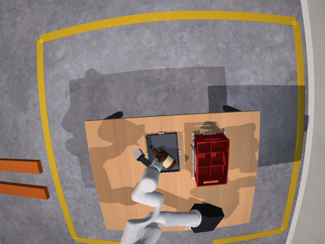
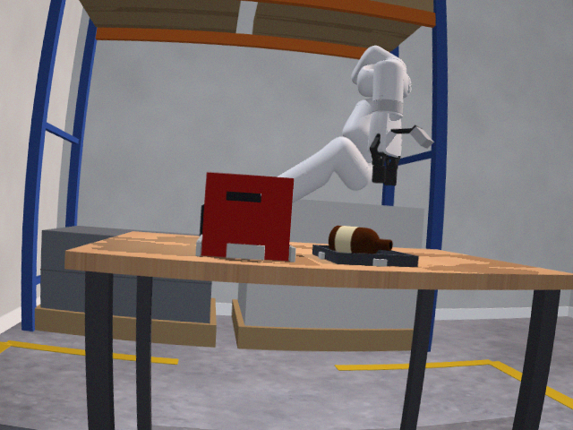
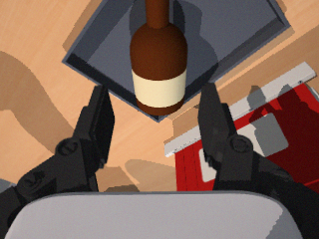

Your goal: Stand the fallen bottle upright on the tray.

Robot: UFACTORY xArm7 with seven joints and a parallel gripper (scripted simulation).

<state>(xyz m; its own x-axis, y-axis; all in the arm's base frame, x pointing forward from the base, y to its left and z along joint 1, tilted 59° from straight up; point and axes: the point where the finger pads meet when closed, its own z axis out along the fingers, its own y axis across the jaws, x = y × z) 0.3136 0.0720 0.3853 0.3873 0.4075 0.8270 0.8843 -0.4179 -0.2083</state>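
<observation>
My gripper is now 160 mm above the brown bottle, 40 mm to the left of it and 20 mm past it. From my hand the other things lie so: dark grey tray 190 mm below, 40 mm to the right; then red crate 320 mm to the right, 120 mm below, 70 mm ahead.
</observation>
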